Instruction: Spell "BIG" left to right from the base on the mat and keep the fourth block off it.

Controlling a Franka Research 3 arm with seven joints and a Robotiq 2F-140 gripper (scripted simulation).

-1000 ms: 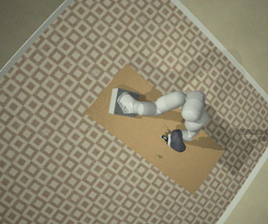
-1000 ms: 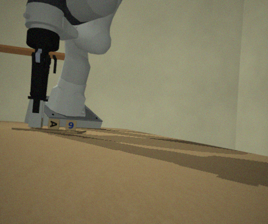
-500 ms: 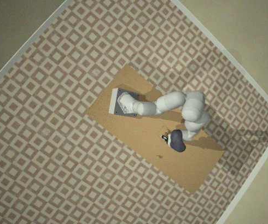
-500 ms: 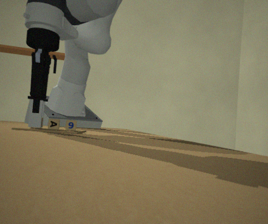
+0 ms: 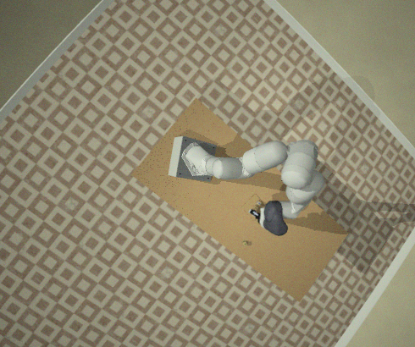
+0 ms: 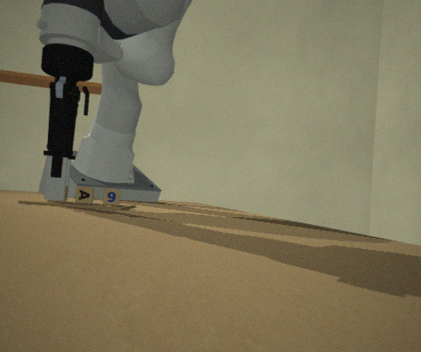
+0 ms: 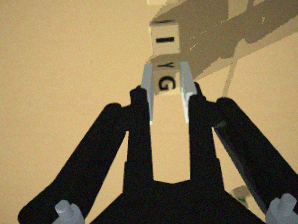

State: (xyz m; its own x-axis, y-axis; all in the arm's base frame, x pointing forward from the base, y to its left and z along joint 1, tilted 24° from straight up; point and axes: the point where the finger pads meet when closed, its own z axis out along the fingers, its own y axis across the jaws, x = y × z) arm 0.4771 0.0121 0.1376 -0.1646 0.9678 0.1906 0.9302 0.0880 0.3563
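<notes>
Now: hand 4 cm to the right of the thin mat, 4 cm above it and 1 cm past it.
</notes>
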